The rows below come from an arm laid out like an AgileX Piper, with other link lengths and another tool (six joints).
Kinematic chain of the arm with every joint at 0, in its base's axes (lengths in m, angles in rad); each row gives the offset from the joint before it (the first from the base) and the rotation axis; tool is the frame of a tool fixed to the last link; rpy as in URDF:
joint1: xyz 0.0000 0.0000 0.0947 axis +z
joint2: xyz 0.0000 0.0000 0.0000 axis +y
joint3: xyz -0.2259 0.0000 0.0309 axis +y
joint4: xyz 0.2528 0.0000 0.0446 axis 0.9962 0 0.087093
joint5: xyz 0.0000 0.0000 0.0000 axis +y
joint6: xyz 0.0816 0.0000 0.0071 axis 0.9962 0 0.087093
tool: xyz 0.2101 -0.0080 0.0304 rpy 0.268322 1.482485 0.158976
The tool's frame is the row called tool.
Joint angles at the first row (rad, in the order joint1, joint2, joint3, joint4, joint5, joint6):
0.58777 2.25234 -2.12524 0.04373 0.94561 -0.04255
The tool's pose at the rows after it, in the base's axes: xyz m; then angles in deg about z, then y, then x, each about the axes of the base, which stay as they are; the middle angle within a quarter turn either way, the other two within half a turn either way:
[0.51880 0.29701 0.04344 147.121 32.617 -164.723]
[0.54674 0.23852 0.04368 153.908 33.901 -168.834]
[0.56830 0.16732 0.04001 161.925 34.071 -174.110]
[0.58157 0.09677 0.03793 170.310 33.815 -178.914]
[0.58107 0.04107 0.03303 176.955 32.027 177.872]
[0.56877 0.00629 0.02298 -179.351 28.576 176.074]
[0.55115 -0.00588 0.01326 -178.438 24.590 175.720]
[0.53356 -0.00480 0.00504 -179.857 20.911 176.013]
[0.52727 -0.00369 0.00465 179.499 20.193 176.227]
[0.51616 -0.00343 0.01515 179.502 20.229 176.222]
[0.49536 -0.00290 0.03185 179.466 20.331 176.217]
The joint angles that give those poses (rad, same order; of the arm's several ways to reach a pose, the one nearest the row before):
0.51430 2.22312 -2.12845 0.04681 0.94561 -0.04549
0.40581 2.22093 -2.12852 0.04589 0.95195 -0.05366
0.28111 2.22197 -2.12849 0.04379 0.96935 -0.06431
0.15905 2.22193 -2.12842 0.04483 0.98135 -0.06511
0.06000 2.22196 -2.12846 0.05508 1.01071 -0.06512
-0.00184 2.22448 -2.12851 0.05789 1.06545 -0.06510
-0.02502 2.22446 -2.12848 0.05790 1.13393 -0.06512
-0.02501 2.22445 -2.12845 0.05773 1.20040 -0.08064
-0.02501 2.20733 -2.10497 0.06061 1.20780 -0.09052
-0.02502 2.14042 -2.03867 0.06056 1.20778 -0.09052
-0.02501 2.02359 -1.92361 0.06055 1.20785 -0.09127

